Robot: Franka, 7 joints.
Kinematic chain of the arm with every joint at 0, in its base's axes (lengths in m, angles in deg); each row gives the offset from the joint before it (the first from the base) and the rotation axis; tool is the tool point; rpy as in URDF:
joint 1: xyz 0 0 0.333 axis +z
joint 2: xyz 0 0 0 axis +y
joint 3: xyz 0 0 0.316 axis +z
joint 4: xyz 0.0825 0 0 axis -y
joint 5: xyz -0.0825 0 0.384 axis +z
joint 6: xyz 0 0 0 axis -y
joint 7: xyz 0.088 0 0 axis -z
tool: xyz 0 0 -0.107 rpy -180 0 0
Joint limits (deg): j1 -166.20..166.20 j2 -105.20..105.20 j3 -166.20..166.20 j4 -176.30..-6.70 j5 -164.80..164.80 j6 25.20..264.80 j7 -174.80..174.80
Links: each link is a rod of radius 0.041 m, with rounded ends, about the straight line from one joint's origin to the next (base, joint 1, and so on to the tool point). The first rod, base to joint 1, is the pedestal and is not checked.
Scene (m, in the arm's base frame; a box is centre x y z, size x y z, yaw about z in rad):
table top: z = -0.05
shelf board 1: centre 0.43 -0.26 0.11 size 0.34 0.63 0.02 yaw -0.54
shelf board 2: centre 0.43 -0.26 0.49 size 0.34 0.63 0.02 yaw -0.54
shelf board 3: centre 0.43 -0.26 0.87 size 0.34 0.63 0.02 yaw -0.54
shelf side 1: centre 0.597 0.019 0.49 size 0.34 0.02 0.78 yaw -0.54
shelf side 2: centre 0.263 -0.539 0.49 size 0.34 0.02 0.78 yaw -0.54
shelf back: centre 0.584 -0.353 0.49 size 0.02 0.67 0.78 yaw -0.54
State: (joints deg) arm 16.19 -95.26 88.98 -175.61 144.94 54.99 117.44
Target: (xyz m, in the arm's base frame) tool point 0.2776 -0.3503 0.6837
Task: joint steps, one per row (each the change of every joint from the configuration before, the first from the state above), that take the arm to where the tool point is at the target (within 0.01 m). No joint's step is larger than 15 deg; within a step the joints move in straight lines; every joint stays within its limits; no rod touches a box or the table.
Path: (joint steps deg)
1: -12.29 12.13 -14.58 7.02 3.31 3.84 0.00
2: -12.29 12.12 -14.58 7.03 3.31 3.85 0.00
3: -12.30 12.13 -14.59 7.02 3.31 3.84 0.00
4: -12.29 12.12 -14.58 7.03 3.31 3.84 0.00
5: -12.29 12.13 -14.58 7.02 3.31 3.84 0.00
6: -12.29 12.12 -14.58 7.03 3.31 3.85 0.00

